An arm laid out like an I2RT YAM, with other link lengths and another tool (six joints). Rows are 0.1 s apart.
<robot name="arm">
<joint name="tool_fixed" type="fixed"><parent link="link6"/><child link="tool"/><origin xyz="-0.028 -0.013 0.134" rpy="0.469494 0 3.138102"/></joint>
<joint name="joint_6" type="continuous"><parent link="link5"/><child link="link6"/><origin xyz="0.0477 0 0.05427" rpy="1.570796 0 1.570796"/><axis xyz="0 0 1"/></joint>
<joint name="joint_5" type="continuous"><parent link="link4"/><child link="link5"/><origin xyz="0.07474 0.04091 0.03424" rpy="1.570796 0 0"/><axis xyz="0 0 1"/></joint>
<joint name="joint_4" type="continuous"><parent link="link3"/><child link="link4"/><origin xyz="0.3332 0.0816 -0.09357" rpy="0 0 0"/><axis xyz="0 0 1"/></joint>
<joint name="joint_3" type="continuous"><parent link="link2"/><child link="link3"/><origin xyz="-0.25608 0 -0.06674" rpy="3.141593 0 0"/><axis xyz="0 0 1"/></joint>
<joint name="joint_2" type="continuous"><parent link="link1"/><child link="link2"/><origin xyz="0.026 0.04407 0.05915" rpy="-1.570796 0 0"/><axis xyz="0 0 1"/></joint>
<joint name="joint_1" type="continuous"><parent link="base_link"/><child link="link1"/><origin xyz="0 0 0.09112" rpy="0 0 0"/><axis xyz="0 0 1"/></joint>
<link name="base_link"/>
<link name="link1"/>
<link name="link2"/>
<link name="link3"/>
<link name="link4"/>
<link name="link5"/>
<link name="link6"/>
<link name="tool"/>
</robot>
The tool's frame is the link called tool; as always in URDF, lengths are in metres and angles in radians. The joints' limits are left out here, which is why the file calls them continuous.
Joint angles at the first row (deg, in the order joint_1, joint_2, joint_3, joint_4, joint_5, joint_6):
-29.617, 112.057, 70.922, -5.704, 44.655, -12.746
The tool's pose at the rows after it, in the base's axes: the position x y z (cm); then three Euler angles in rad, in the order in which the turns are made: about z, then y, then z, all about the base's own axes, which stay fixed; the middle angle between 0 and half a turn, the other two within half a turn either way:
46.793, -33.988, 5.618, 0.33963, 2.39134, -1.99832
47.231, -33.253, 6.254, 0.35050, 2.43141, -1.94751
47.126, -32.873, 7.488, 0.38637, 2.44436, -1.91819
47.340, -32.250, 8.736, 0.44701, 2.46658, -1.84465
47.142, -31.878, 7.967, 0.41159, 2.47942, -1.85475
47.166, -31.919, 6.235, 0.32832, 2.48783, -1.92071
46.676, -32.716, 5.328, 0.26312, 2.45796, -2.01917
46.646, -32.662, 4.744, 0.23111, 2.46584, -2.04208
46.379, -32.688, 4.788, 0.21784, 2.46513, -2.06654
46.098, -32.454, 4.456, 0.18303, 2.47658, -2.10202
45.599, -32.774, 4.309, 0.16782, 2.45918, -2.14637
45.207, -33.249, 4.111, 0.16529, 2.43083, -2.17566
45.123, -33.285, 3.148, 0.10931, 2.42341, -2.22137
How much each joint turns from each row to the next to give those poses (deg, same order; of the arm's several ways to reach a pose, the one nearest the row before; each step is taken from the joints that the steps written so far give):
-0.002, 0.006, 0.359, -1.851, -2.019, -0.085
-0.087, -1.929, -0.702, -0.791, -3.425, -0.439
0.086, -2.287, -0.880, -0.704, -0.711, 0.788
0.001, -2.809, -1.666, 0.697, -2.279, 0.090
-0.088, 0.072, -0.535, -0.430, -1.067, -0.617
0.000, 2.897, 1.840, -1.846, 0.086, -0.089
0.000, 2.904, 2.548, -2.373, 3.244, 1.055
-0.088, 0.885, 0.712, -1.061, -0.427, 0.091
0.000, 0.087, 0.437, -1.312, 0.525, 0.787
0.000, 0.352, 0.616, -2.109, -0.263, 0.965
0.000, 0.790, 0.791, -1.410, 1.838, 1.317
0.000, 0.964, 0.526, -0.177, 2.201, 0.619
0.001, 2.020, 1.667, -1.843, 0.269, 0.092

